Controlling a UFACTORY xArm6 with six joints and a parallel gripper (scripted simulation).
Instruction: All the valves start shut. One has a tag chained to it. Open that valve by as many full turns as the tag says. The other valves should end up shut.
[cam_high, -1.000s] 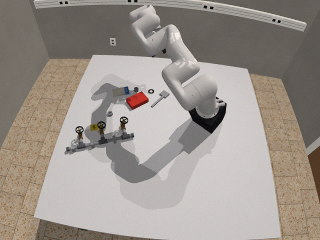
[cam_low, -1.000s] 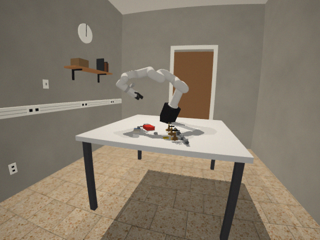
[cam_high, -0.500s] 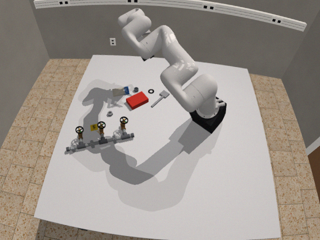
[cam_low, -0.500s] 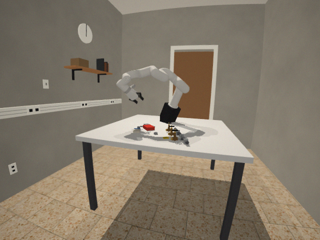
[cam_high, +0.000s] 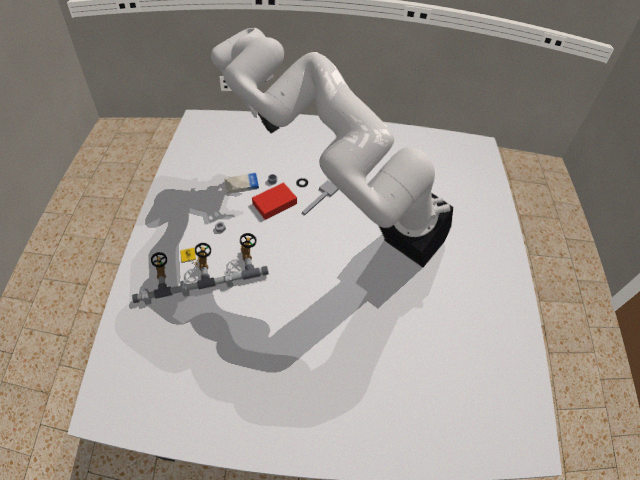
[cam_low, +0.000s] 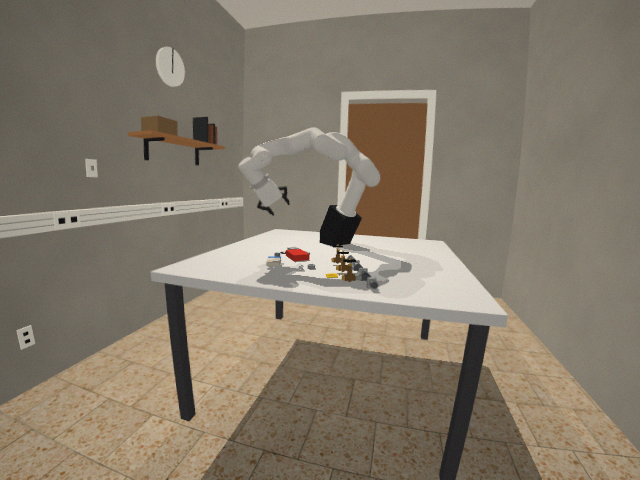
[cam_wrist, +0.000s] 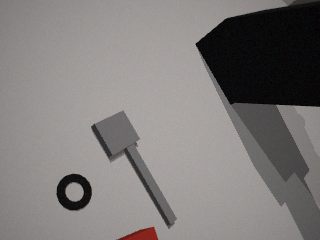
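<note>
The yellow tag is 260 mm ahead of my hand, 290 mm to the left of it and 240 mm below it. Also, from my hand: red box 90 mm to the left, 230 mm below; blue block 110 mm ahead, 240 mm below; grey flat tool 160 mm behind, 60 mm to the left, 240 mm below.
</note>
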